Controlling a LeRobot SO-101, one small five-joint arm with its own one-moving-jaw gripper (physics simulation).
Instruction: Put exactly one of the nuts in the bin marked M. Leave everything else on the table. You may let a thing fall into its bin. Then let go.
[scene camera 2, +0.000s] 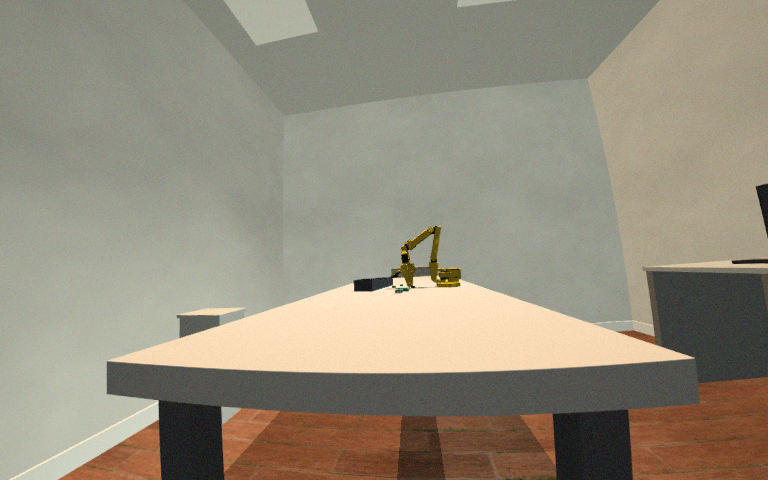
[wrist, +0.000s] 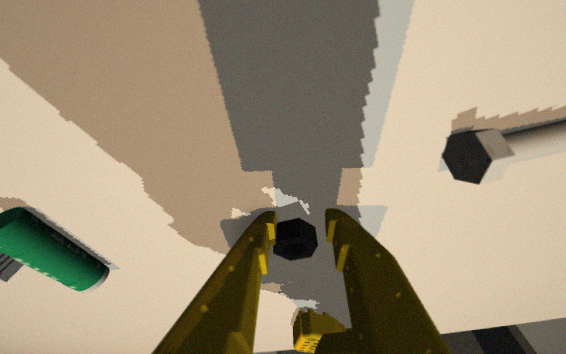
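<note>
A small black hexagonal nut lies in the gripper's shadow on the table, between the jaw tips in the wrist view. My gripper is low over the table, with both jaws in view and a V-shaped gap between them. The left jaw tip overlaps or borders the nut's left side; a narrow strip of table shows between the nut and the right jaw. A dark bin block stands left of the gripper in the scene view; no letter M is readable on it.
A green cylinder lies left of the jaws in the wrist view. A bolt with a dark hexagonal head lies to the right, its shank running out of the picture. The arm's yellow base stands on the table, right of the gripper.
</note>
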